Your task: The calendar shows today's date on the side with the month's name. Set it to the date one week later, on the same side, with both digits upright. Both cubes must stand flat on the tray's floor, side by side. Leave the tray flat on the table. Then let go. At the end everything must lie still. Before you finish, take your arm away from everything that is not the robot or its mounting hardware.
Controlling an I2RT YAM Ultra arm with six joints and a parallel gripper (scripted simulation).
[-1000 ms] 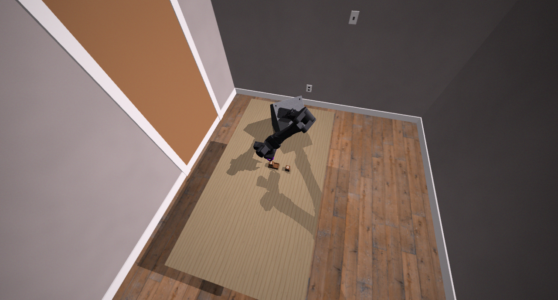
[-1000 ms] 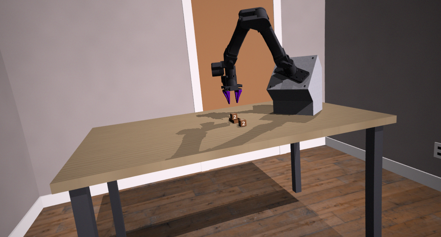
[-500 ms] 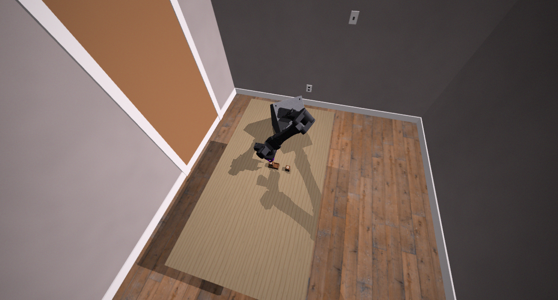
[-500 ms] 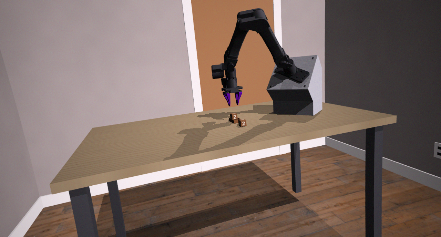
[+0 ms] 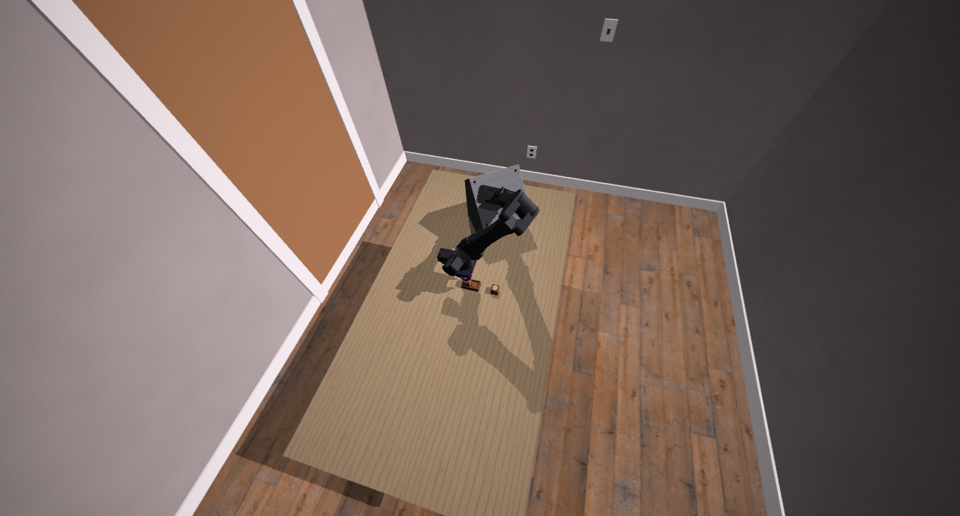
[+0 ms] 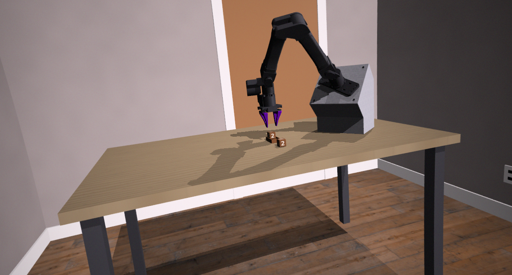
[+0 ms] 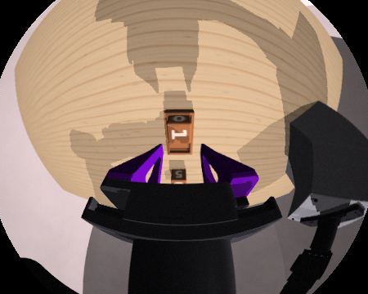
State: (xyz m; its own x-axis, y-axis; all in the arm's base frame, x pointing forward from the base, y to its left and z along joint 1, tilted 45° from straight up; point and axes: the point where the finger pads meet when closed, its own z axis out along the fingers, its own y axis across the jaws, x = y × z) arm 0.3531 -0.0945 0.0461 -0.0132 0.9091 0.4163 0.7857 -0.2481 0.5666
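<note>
Now: the brown tray 1 cm to the left of my hand and 7 cm below it.
</note>
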